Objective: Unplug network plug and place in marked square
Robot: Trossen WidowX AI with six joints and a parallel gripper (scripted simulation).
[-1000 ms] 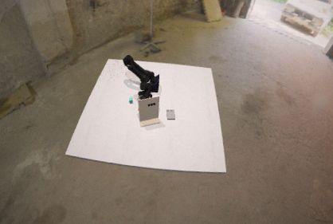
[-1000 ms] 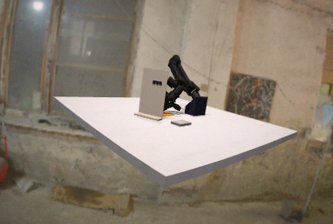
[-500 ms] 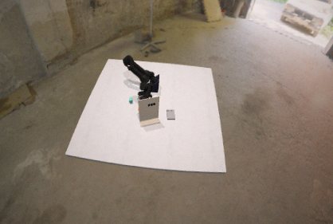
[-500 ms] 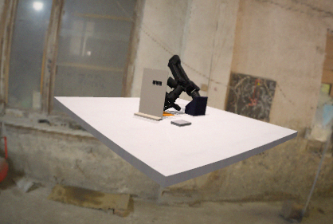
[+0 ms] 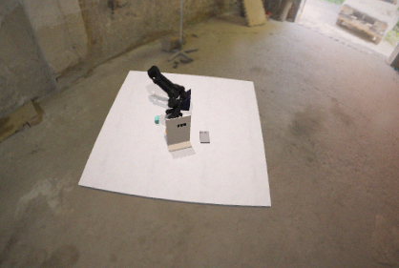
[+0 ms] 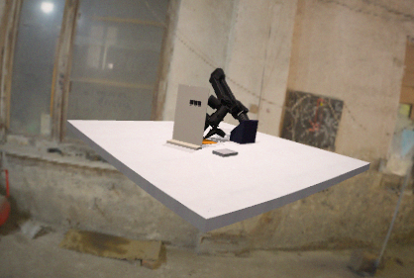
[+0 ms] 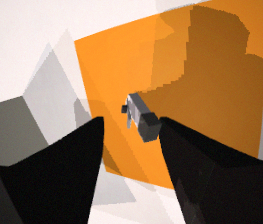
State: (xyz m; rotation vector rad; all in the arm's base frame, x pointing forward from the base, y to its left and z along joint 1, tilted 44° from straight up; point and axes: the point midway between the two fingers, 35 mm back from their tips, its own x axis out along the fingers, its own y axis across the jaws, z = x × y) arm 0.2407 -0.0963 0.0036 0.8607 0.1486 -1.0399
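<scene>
The network plug lies 1 cm below my gripper tip. From my gripper tip the other things lie so: grey panel (15 cm ahead, 11 cm above, 7 cm to the left); teal block (14 cm to the right, 5 cm behind); orange square (2 cm below, 1 cm behind).
</scene>
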